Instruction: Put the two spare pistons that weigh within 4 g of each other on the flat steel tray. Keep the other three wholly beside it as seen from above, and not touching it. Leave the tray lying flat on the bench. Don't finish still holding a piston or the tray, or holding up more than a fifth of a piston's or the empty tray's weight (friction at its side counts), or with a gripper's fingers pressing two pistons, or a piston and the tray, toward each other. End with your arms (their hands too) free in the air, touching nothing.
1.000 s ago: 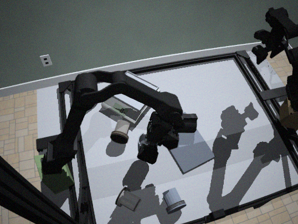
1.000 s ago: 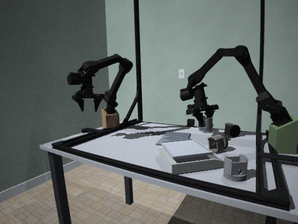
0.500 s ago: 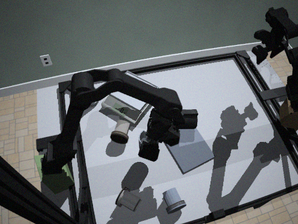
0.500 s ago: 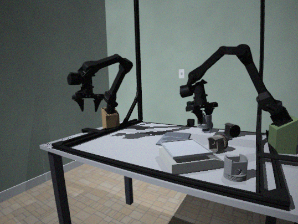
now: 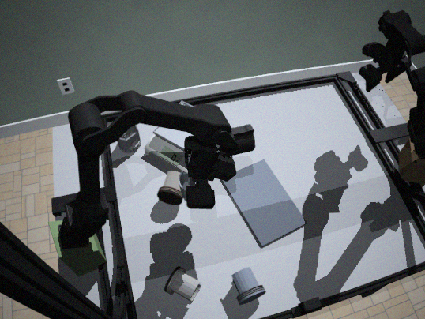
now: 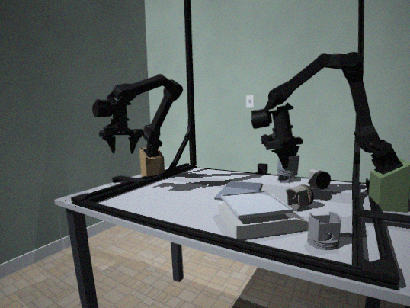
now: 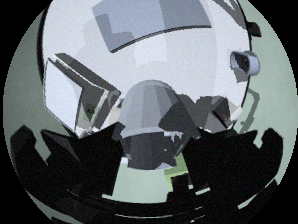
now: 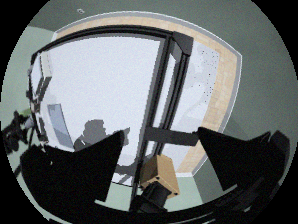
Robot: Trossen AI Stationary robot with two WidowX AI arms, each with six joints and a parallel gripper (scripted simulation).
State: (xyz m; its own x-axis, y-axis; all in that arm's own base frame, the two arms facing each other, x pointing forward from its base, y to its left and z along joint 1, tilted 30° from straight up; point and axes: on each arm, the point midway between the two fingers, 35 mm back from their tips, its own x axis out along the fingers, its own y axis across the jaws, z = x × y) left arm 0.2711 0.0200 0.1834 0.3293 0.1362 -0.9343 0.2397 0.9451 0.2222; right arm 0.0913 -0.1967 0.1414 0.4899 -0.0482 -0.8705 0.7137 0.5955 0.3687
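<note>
The white scale is 240 mm ahead of my left hand, 40 mm to the right of it and 100 mm below it. Round my left hand: flat steel tray (30 mm behind, 190 mm to the right, 150 mm below).
</note>
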